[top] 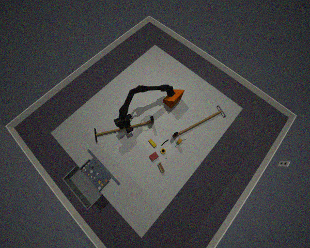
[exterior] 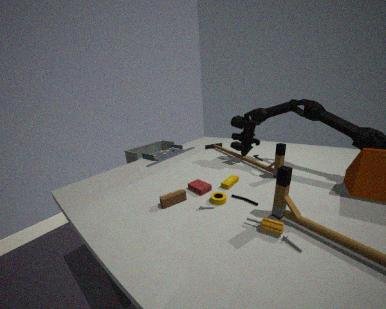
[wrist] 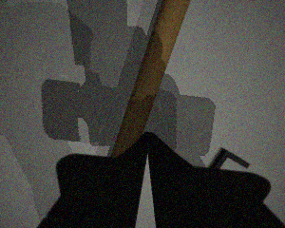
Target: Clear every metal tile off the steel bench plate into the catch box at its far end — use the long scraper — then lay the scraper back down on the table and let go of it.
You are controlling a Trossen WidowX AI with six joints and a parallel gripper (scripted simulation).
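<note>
Now: the long scraper 3 cm ahead of my gripper tip, 1 cm to the left of it and 5 cm above it. Round my gripper tip: red block (1 cm behind, 40 cm to the left); then hex key (6 cm behind, 8 cm to the right, 1 cm below); then yellow block (8 cm behind, 30 cm to the left).
</note>
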